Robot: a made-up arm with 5 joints.
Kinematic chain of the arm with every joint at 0, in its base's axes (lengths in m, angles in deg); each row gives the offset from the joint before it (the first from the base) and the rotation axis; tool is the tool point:
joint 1: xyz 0 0 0.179 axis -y
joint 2: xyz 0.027 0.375 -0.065 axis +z
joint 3: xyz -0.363 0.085 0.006 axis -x
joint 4: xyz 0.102 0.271 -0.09 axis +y
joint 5: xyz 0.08 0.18 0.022 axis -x
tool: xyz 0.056 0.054 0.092
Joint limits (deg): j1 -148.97..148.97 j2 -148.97..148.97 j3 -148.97..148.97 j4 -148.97..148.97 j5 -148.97..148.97
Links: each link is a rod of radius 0.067 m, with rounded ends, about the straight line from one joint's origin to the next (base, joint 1, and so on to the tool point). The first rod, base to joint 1, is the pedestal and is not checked.
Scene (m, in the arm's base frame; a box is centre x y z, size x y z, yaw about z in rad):
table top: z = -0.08
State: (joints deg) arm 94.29 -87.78 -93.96 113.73 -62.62
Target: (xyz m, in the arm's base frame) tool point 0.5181 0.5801 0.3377
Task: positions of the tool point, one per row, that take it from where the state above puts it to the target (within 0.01 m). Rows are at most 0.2 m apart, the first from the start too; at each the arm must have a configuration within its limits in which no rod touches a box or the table.
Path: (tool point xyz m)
1: -0.2454 0.5969 0.6127
2: -0.0760 0.5936 0.6829
3: 0.1089 0.5904 0.6872
4: 0.2846 0.5870 0.6245
5: 0.4272 0.5835 0.5028
6: 0.5181 0.5801 0.3377

